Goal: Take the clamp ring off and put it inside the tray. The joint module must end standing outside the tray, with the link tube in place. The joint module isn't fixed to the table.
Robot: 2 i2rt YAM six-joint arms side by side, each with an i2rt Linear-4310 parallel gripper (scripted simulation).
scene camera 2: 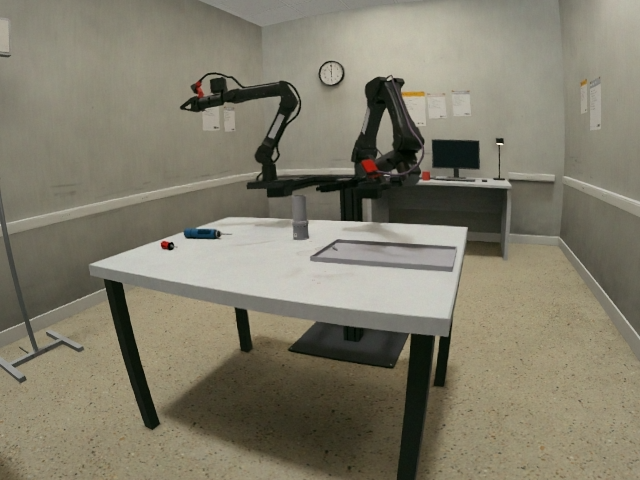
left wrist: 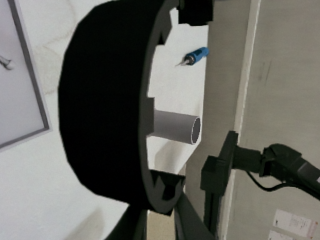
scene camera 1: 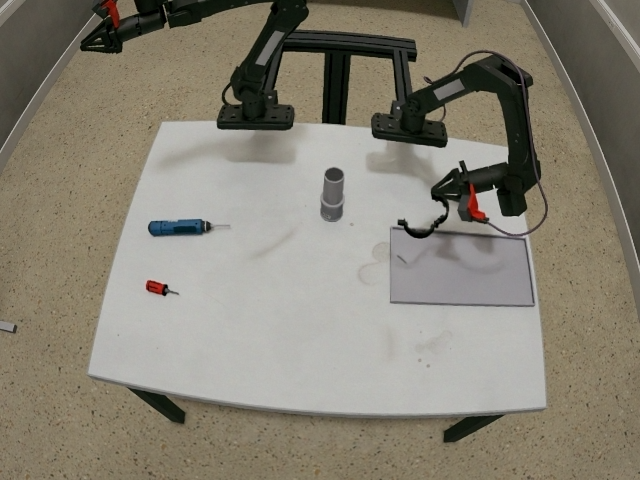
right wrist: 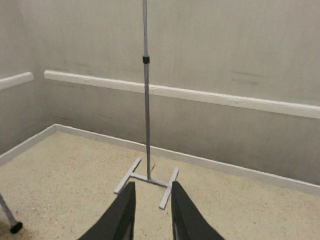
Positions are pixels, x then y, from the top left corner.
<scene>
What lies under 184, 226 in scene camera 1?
A blue electric screwdriver.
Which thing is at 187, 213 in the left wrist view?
The left gripper.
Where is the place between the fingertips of the right gripper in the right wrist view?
At 153, 190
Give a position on a grey tray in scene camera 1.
At 472, 268
</scene>
